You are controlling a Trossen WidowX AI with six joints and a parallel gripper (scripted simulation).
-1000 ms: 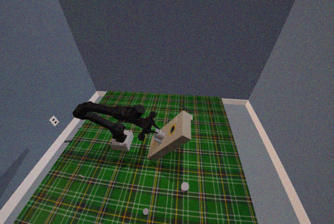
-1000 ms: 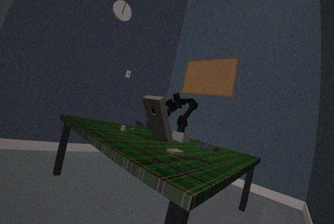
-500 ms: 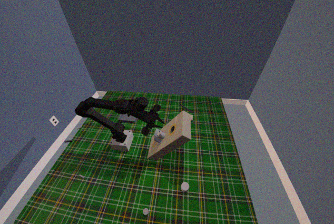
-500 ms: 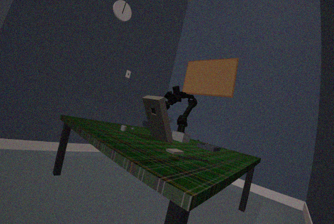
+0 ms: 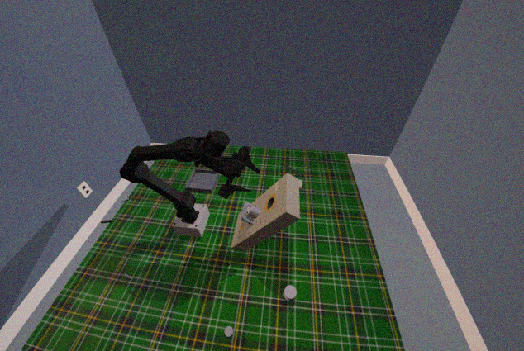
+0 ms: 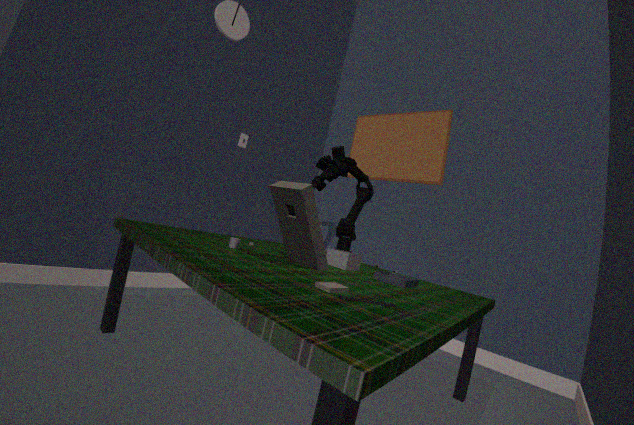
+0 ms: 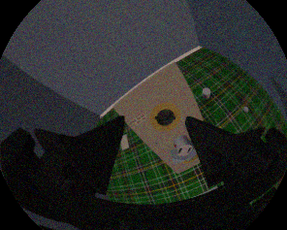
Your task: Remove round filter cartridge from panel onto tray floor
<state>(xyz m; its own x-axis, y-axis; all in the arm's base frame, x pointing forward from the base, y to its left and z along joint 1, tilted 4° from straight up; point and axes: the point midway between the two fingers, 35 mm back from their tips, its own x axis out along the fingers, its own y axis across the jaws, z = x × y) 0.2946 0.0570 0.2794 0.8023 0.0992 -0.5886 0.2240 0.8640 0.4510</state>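
My gripper tip is 2 cm past the round filter cartridge and 18 cm above it. Also, from my gripper tip: grey flap 3 cm behind, 1 cm to the right, 21 cm below; tan service panel 2 cm ahead, 20 cm below; flat white pad 12 cm ahead, 34 cm to the left, 35 cm below.
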